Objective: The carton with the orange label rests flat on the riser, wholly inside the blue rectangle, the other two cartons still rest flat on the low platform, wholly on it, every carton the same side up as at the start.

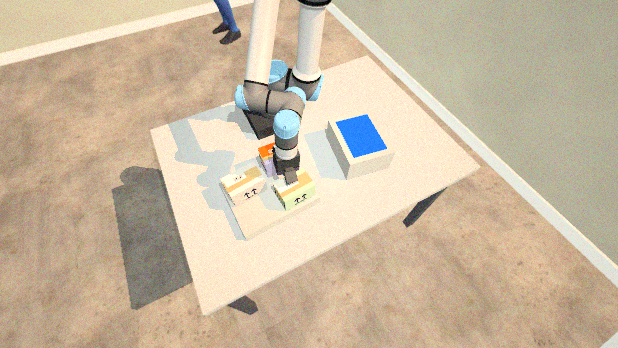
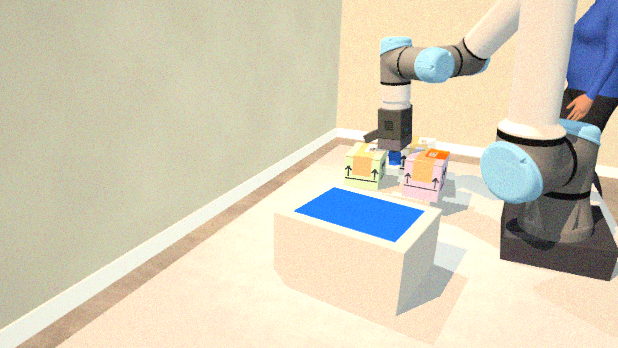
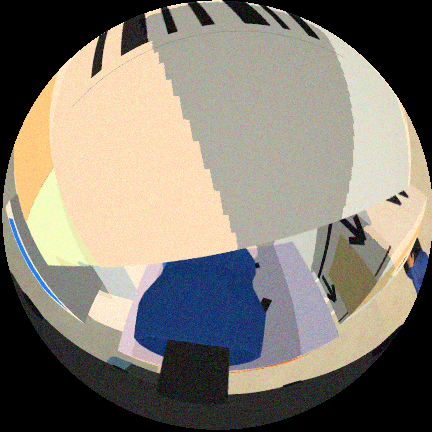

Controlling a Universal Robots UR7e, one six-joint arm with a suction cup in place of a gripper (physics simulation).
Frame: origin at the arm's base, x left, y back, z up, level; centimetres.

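Seen in the pictures: hand, its tool point: [image 2: 394,163] [image 3: 207,273]; arm's base, origin of its link: [image 2: 553,225].
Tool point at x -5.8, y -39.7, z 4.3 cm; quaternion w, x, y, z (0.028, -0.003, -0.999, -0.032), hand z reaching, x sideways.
Note:
Offsets run from my tool point to a thing's top centre. Level surfaces: height alone.
The orange-labelled pink carton @[dz +3.6, dx -1.1, dy +8.4 cm] [image 1: 266,150] [image 2: 422,172] [image 3: 320,310] stands upright towards the arm's base; its footing is hidden. The green carton @[dz +2.4, dx +1.1, dy -7.4 cm] [image 1: 300,197] [image 2: 365,170] [image 3: 52,235] and the cream carton @[dz +2.3, dx -16.4, dy +1.1 cm] [image 1: 245,192] [image 2: 426,141] [image 3: 352,272] rest upright on the low platform @[dz -5.9, dx -7.8, dy -2.9 cm] [image 1: 260,220]. My suction cup [image 2: 395,159] [image 3: 200,305] points down in the gap between the green and pink cartons, its lip below the green carton's top edge, with no carton hanging from it. Contact with their sides is unclear. The blue rectangle @[dz +1.3, dx +34.7, dy +6.8 cm] [image 1: 361,136] [image 2: 360,215] on the riser @[dz +1.3, dx +34.7, dy +6.8 cm] [image 1: 371,166] [image 2: 340,260] bears no carton.
The riser stands beside the platform, on the wall side of the table @[dz -10.8 cm] [image 1: 345,200]. The arm's dark base [image 1: 260,125] [image 2: 555,255] stands behind the cartons. A person [image 1: 227,22] [image 2: 597,55] stands beyond the table.

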